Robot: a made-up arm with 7 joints. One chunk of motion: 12 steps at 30 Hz.
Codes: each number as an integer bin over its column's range. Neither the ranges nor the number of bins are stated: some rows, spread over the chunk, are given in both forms.
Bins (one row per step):
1: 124 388 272 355 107 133 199
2: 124 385 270 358 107 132 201
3: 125 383 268 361 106 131 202
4: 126 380 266 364 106 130 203
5: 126 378 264 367 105 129 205
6: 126 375 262 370 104 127 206
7: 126 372 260 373 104 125 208
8: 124 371 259 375 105 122 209
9: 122 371 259 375 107 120 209
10: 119 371 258 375 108 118 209
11: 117 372 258 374 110 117 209
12: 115 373 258 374 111 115 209
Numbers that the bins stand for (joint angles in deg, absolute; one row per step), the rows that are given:
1: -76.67 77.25 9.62 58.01 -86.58 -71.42 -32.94
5: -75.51 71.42 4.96 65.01 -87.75 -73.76 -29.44
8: -76.67 67.34 2.04 69.67 -87.75 -77.84 -27.11
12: -81.92 68.51 1.46 69.09 -84.25 -81.92 -27.11
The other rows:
2: -76.67 75.51 8.45 59.76 -86.58 -72.01 -31.78
3: -76.09 74.34 7.29 61.51 -87.17 -72.59 -31.19
4: -75.51 72.59 6.12 63.26 -87.17 -73.17 -30.61
6: -75.51 69.67 3.79 66.76 -88.33 -74.92 -28.86
7: -75.51 67.93 2.62 68.51 -88.33 -76.09 -27.70
9: -77.84 67.34 2.04 69.67 -86.58 -79.00 -27.11
10: -79.59 67.34 1.46 69.67 -86.00 -80.17 -27.11
11: -80.75 67.93 1.46 69.09 -84.83 -80.75 -27.11

